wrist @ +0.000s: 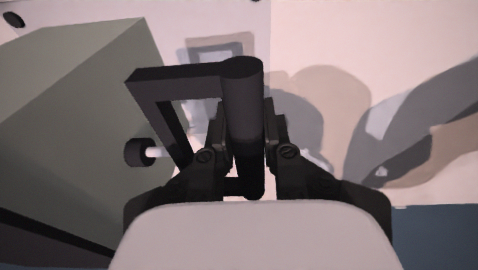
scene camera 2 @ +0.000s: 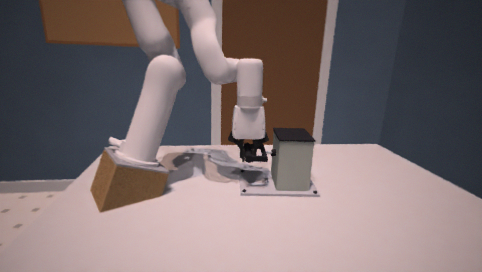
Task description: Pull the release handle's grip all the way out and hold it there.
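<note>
The release handle is a black rectangular frame [scene camera 2: 259, 159] with a thick round grip bar [wrist: 242, 95] on its outer side. A pale rod [wrist: 157, 151] joins the frame to a black collar [scene camera 2: 273, 152] [wrist: 139, 152] on the side of a grey-green box [scene camera 2: 292, 167] [wrist: 90, 115]. A short length of the rod shows between collar and frame. My gripper [scene camera 2: 245, 151] [wrist: 247, 114] points down and is shut on the grip bar, with one finger pad on each side of it. In the scene view the fingers and the dark frame overlap and are hard to tell apart.
The box has a black top [scene camera 2: 293, 134] and stands on a light base plate [scene camera 2: 257, 191] [wrist: 220, 17] with dark screws at its corners. My arm's base sits on a brown block [scene camera 2: 131, 187] at the left of the white table [scene camera 2: 200, 235]. Shadows fall beside the plate.
</note>
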